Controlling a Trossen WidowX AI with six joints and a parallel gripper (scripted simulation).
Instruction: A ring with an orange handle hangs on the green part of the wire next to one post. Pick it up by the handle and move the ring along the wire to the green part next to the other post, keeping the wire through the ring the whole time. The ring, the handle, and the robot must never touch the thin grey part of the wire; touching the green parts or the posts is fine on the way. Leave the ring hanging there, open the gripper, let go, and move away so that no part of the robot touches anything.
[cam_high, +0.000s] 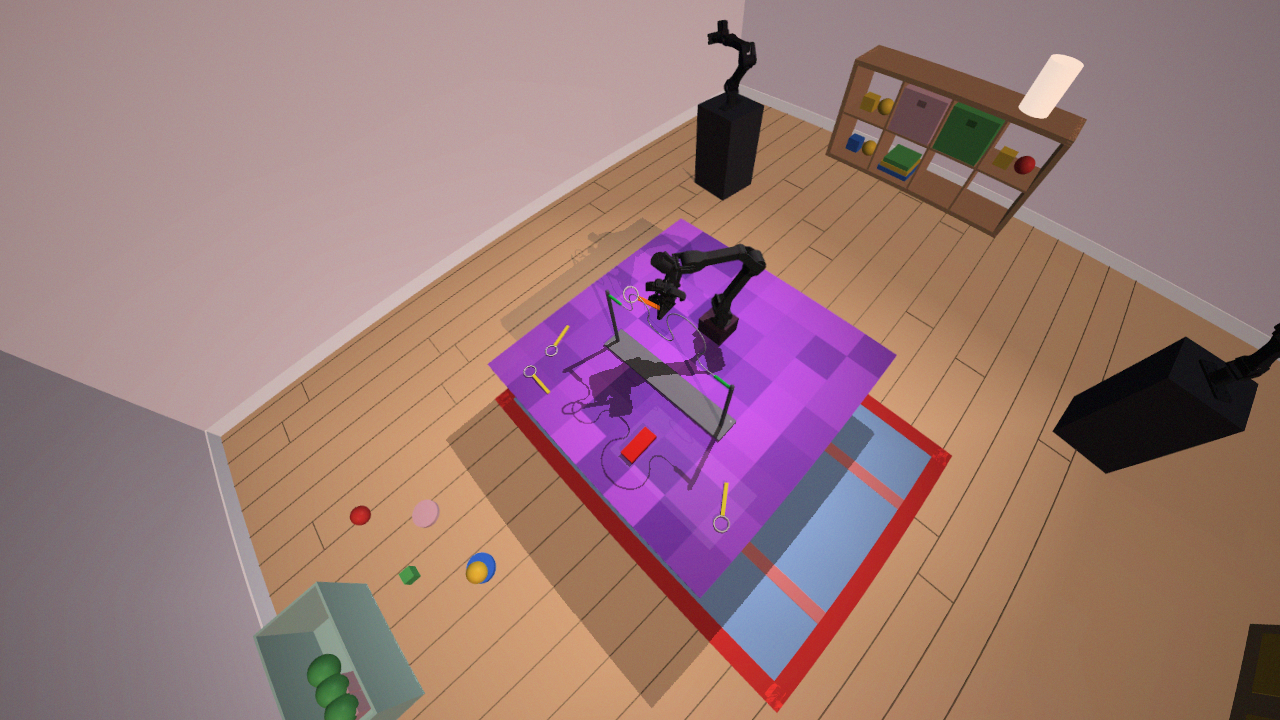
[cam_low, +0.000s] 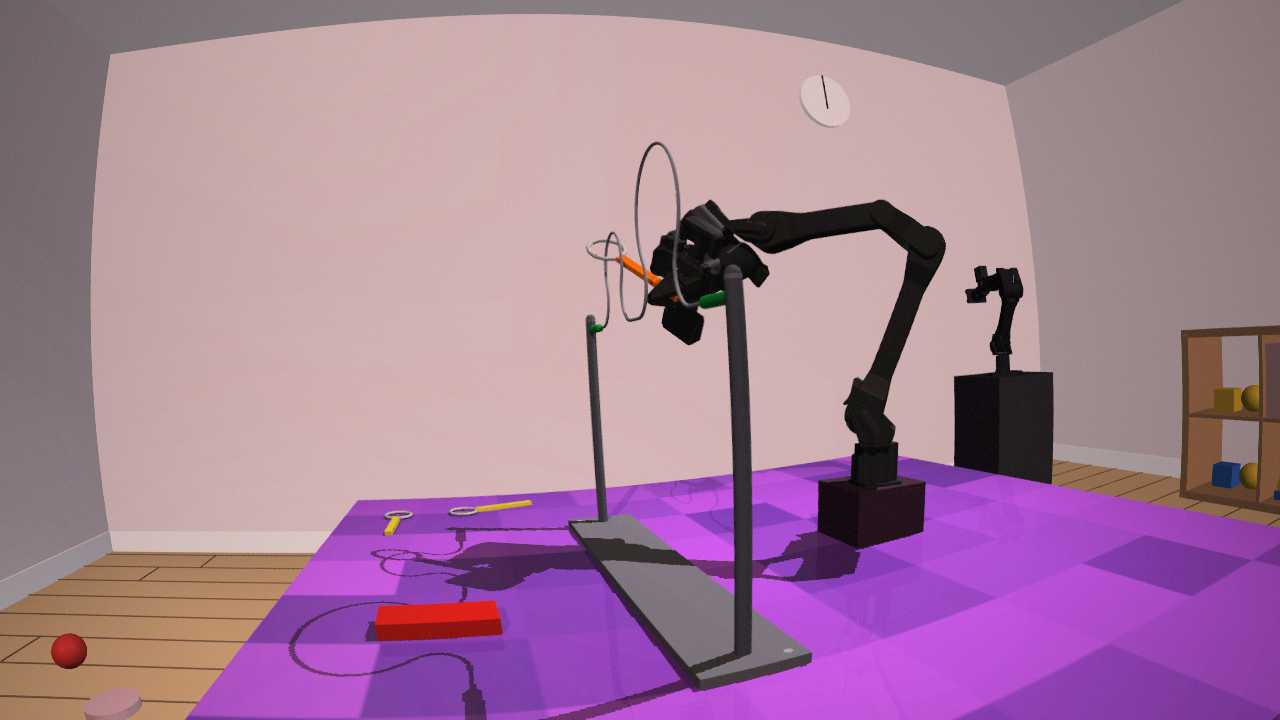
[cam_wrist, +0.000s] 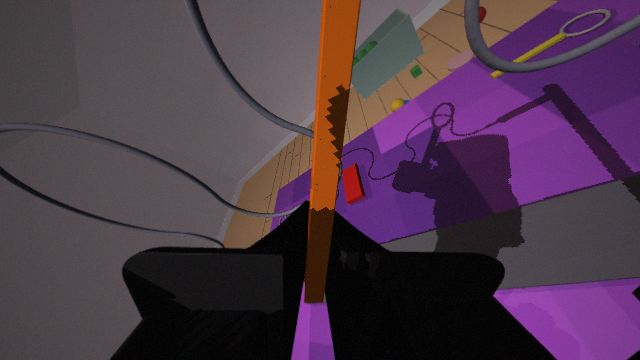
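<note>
The ring with orange handle is 70 mm to the right of my gripper tip, 60 mm above it and 20 mm ahead of it. Also, from my gripper tip: red block: 350 mm below, 290 mm ahead, 210 mm to the left.
</note>
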